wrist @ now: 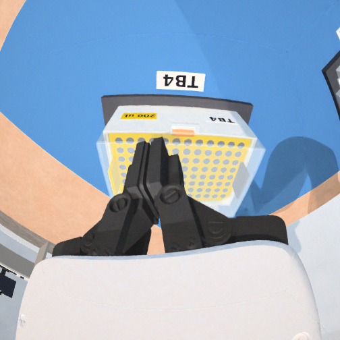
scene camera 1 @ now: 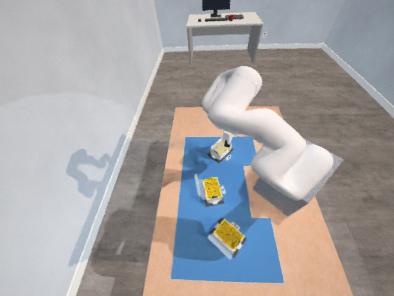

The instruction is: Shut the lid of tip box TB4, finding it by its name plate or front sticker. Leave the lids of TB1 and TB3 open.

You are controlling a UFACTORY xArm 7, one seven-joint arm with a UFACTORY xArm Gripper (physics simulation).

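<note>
Tip box TB4 stands at the far end of the blue mat. Its name plate and front sticker read TB4. Its clear lid lies down over the yellow tip rack. My gripper is shut and empty, with its fingertips over the front part of TB4's lid; whether they touch it I cannot tell. The middle box has its clear lid standing open on the left. The nearest box has its lid open at its lower left. Their labels are unreadable.
The boxes stand in a spaced row on the blue mat. Part of another box's dark base shows at the wrist view's right edge. The arm's grey base is right of the mat. A white desk stands far back.
</note>
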